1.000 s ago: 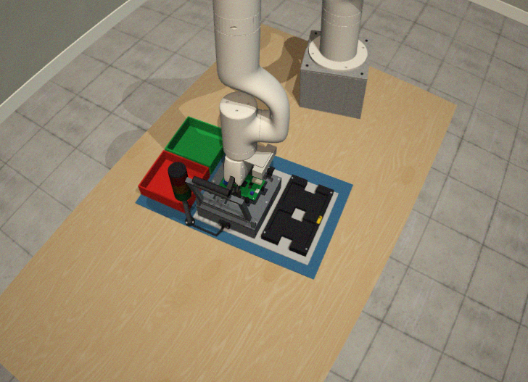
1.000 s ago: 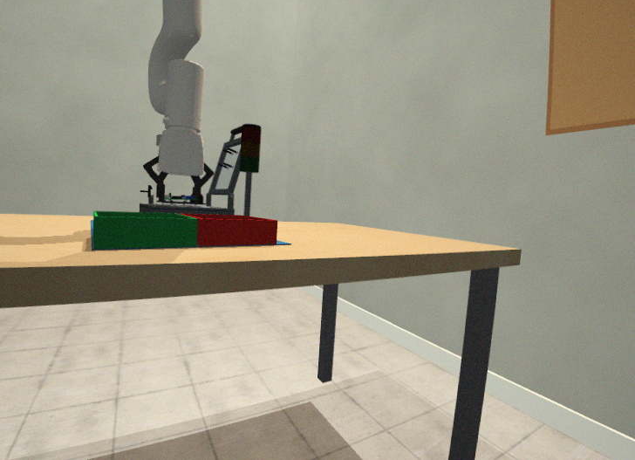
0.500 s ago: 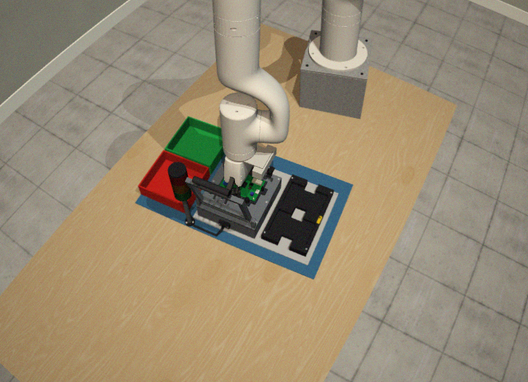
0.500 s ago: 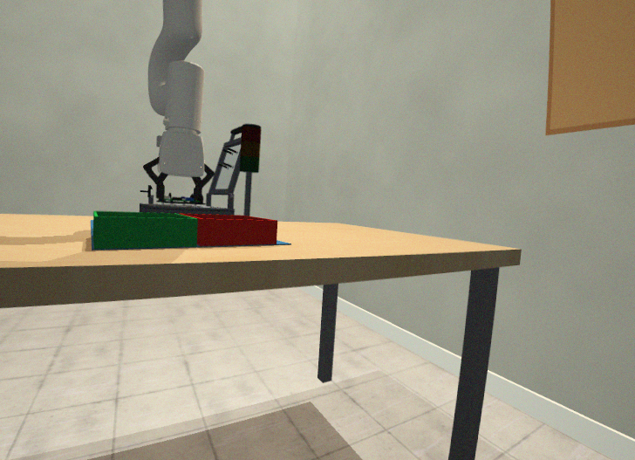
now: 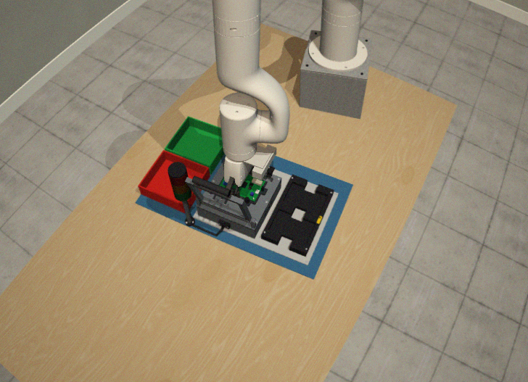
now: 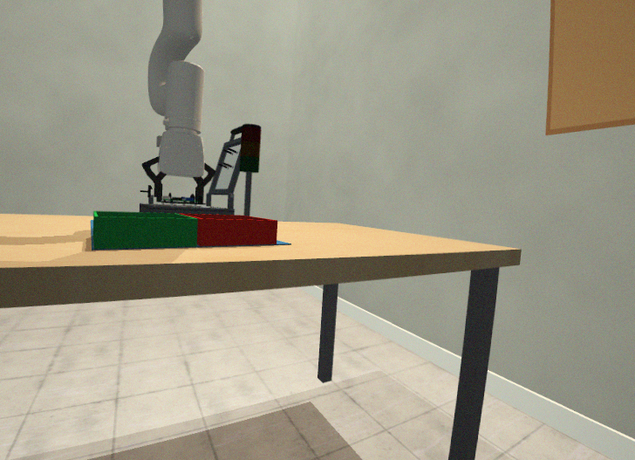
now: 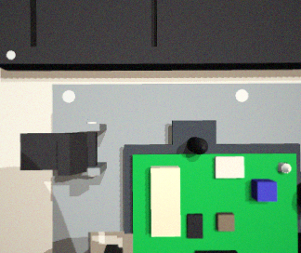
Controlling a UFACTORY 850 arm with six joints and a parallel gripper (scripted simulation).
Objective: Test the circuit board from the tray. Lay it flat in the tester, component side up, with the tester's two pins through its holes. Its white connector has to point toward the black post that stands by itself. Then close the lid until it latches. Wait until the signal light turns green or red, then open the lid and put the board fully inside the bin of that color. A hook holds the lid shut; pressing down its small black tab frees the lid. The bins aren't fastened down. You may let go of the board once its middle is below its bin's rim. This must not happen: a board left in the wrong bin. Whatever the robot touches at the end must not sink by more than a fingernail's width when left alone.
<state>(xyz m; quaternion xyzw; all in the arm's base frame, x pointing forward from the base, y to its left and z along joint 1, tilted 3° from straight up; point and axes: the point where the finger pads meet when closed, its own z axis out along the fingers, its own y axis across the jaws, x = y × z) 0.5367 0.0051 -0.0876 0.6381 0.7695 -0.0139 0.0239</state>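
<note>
Right now the green circuit board is right at my hand. The rest, counted from my hand: clear lid 120 mm ahead, 100 mm above, 20 mm to the left; then latch hook 70 mm behind, 50 mm to the left, 10 mm above; then red bin 190 mm to the right, 80 mm ahead, 60 mm below.
</note>
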